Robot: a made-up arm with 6 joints.
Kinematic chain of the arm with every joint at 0, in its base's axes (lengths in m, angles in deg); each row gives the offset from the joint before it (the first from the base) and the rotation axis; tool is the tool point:
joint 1: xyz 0 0 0.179 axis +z
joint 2: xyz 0 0 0 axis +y
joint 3: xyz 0 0 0.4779 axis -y
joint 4: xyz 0 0 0 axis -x
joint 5: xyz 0.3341 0 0 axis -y
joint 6: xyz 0 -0.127 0 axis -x
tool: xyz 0 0 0
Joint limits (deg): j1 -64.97..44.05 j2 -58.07..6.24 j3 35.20..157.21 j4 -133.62..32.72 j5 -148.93..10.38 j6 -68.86..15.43
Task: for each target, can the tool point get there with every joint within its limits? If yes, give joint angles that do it. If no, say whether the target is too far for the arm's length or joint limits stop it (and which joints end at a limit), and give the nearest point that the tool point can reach.
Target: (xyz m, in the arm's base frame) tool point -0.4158 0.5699 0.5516
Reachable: yes | joints -50.77 -47.55 144.28 -107.59 -49.58 -30.82
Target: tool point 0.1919 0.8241 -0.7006
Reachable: no: too far | nearest point -0.3670 0.5335 0.1827 | short by 1.085 m
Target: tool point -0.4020 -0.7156 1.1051
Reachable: no: too far | nearest point -0.3053 -0.4463 0.8029 | short by 0.416 m
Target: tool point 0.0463 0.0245 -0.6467
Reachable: no: joint limits stop it (at a limit: joint 1, joint 2, joint 3, joint 4) | nearest point -0.3670 0.5335 0.1827 | short by 1.057 m
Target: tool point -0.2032 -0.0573 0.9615
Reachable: yes | joints -19.20 -21.00 75.95 -17.86 -94.48 1.32
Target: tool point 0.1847 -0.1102 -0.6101
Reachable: no: joint limits stop it (at a limit: joint 1, joint 2, joint 3, joint 4) | nearest point -0.3848 -0.5209 0.1827 | short by 1.059 m
